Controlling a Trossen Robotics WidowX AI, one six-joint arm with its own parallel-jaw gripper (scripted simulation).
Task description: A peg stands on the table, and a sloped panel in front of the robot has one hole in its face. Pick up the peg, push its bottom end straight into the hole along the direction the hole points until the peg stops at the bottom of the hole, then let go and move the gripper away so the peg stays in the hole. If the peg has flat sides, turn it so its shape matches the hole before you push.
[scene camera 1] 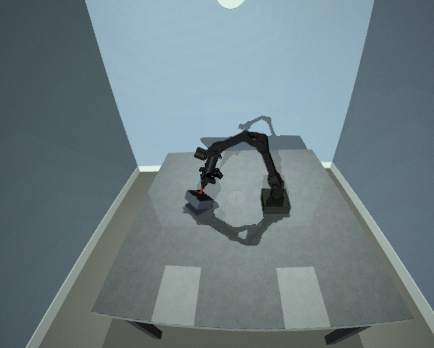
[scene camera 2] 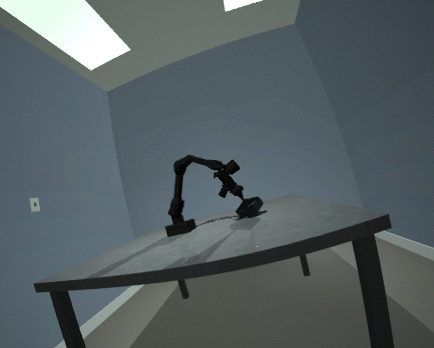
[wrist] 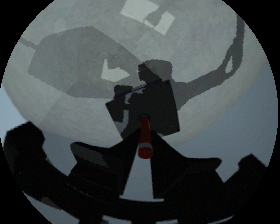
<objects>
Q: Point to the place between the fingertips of my gripper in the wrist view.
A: At 145,131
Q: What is my gripper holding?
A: A thin red peg.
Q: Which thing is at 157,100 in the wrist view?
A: A dark sloped panel.
</objects>
